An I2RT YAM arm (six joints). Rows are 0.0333 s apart.
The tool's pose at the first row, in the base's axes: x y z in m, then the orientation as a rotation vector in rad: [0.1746, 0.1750, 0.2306, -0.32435, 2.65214, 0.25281]
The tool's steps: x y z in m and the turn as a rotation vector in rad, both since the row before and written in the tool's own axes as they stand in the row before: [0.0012, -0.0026, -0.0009, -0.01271, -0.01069, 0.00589]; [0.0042, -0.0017, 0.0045, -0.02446, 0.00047, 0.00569]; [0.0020, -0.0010, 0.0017, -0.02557, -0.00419, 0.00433]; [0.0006, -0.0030, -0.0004, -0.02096, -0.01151, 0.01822]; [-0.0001, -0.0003, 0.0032, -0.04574, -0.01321, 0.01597]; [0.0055, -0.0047, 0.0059, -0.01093, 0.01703, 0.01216]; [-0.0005, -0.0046, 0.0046, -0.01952, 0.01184, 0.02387]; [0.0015, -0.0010, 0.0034, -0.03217, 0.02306, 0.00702]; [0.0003, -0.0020, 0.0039, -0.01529, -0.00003, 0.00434]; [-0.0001, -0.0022, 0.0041, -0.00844, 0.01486, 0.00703]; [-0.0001, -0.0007, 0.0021, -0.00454, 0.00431, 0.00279]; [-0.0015, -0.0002, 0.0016, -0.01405, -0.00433, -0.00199]
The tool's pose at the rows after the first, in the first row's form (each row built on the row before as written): [0.1739, 0.1721, 0.2305, -0.31846, 2.64232, 0.27264]; [0.1726, 0.1708, 0.2244, -0.31908, 2.64252, 0.30698]; [0.1718, 0.1700, 0.2218, -0.32070, 2.63737, 0.34272]; [0.1720, 0.1670, 0.2213, -0.30079, 2.62845, 0.37729]; [0.1735, 0.1677, 0.2186, -0.29142, 2.61356, 0.44375]; [0.1725, 0.1648, 0.2098, -0.28425, 2.63156, 0.46178]; [0.1760, 0.1623, 0.2049, -0.26281, 2.64588, 0.49540]; [0.1762, 0.1625, 0.2011, -0.27074, 2.66390, 0.54072]; [0.1778, 0.1623, 0.1970, -0.26945, 2.66191, 0.56265]; [0.1799, 0.1621, 0.1929, -0.26783, 2.67635, 0.57638]; [0.1809, 0.1624, 0.1909, -0.26694, 2.68028, 0.58344]; [0.1828, 0.1631, 0.1901, -0.27188, 2.67237, 0.60177]
